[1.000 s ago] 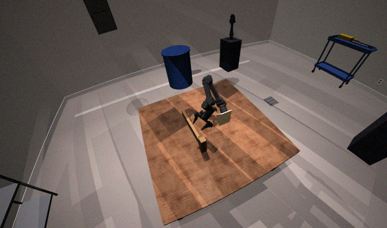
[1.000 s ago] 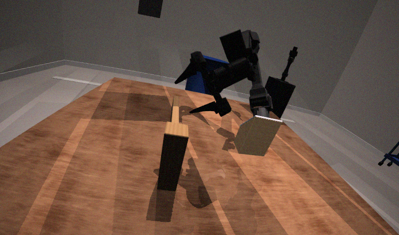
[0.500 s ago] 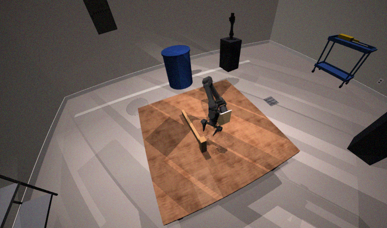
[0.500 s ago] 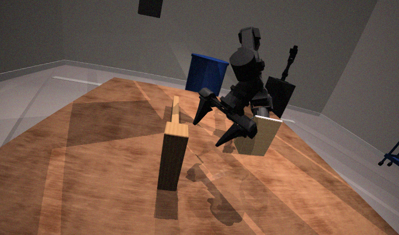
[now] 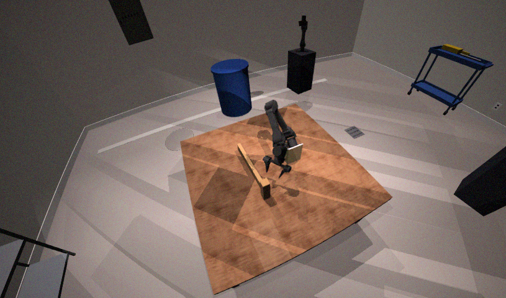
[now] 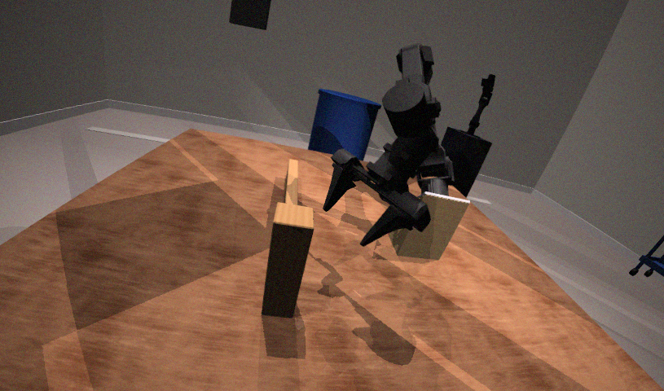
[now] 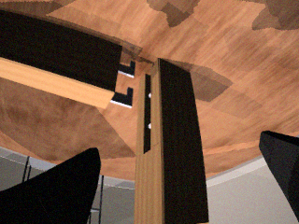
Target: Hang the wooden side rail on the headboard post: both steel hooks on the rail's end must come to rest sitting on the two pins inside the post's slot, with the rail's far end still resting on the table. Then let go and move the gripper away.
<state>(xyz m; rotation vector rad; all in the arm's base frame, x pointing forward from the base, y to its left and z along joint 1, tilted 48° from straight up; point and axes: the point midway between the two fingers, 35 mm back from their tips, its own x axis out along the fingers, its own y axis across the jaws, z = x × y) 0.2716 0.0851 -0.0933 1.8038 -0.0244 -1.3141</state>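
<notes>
The wooden headboard post lies 80 mm ahead of my gripper tip, 30 mm to the left of it and 50 mm below it.
</notes>
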